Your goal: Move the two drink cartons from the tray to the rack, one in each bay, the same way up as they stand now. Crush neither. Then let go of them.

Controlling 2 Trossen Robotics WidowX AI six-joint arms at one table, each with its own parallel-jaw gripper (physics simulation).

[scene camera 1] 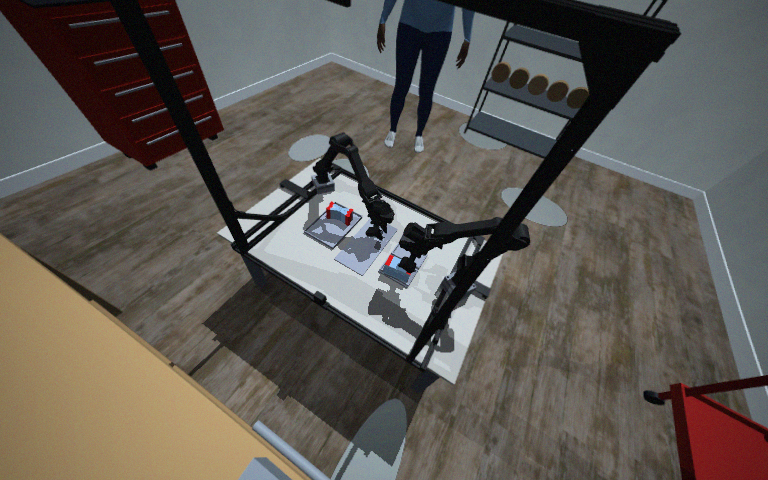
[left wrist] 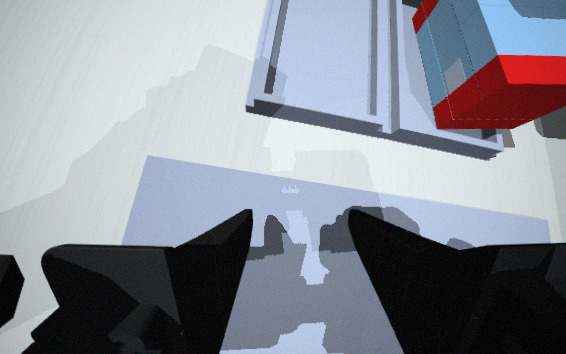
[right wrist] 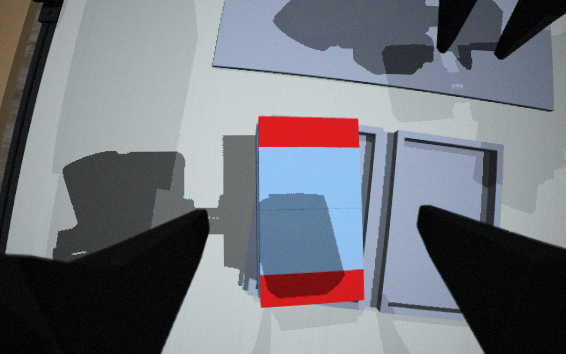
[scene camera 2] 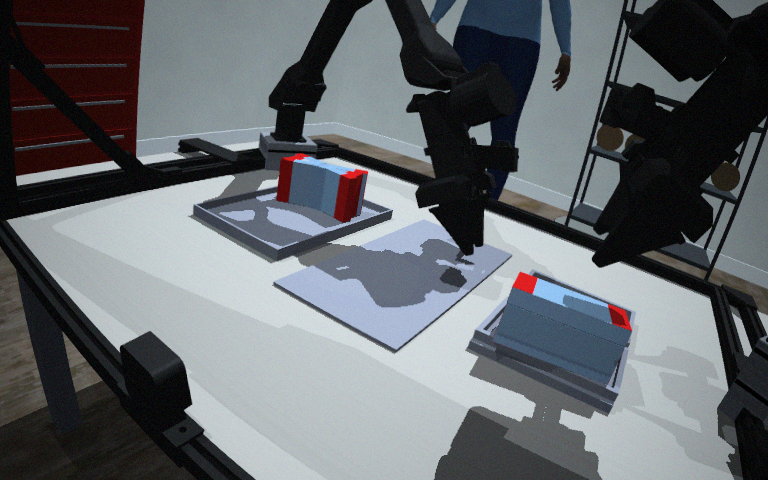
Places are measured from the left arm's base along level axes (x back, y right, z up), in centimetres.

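Pixels of known places: left gripper, fingertip midpoint: [scene camera 1: 383,236] [left wrist: 300,216] [right wrist: 469,54] [scene camera 2: 474,250]; right gripper, fingertip midpoint: [scene camera 1: 402,258] [right wrist: 312,218] [scene camera 2: 595,246]; left arm's base at its link origin: [scene camera 1: 322,179] [scene camera 2: 287,138].
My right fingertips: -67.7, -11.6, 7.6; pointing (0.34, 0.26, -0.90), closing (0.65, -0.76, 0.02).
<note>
Ahead of a thing's pixels: the offset from my right fingertips to its top centre, as dx, dy, dz. "spot": to the spot under its first point.
A blue carton with red ends @[+41.3, +12.1, -5.8] [scene camera 1: 339,211] [scene camera 2: 311,183] stands in the tray @[spot: +30.5, +26.4, -12.7] [scene camera 2: 237,236], its middle pinched inward. The other carton @[spot: +1.4, +0.5, -6.0] [scene camera 1: 397,263] [scene camera 2: 572,297] [left wrist: 535,37] [right wrist: 310,170] is in one bay of the rack @[+3.8, -5.6, -11.2] [scene camera 2: 566,387] [left wrist: 395,95] [right wrist: 391,200]; its long side shows a lengthwise crease. The rack's other bay is bare, at the right in the right wrist view. My left gripper [scene camera 1: 378,233] [scene camera 2: 472,249] [left wrist: 300,216] [right wrist: 469,54] is open and empty above the middle plate. My right gripper [scene camera 1: 406,264] [scene camera 2: 611,246] [right wrist: 312,218] is open, above the racked carton.
A flat lilac plate [scene camera 1: 352,266] [scene camera 2: 390,333] [left wrist: 165,185] [right wrist: 250,57] lies between tray and rack. Dark frame posts [scene camera 1: 186,130] and rails border the white table. A small black box [scene camera 2: 155,370] sits on the front rail. A person [scene camera 1: 421,67] stands behind the table.
</note>
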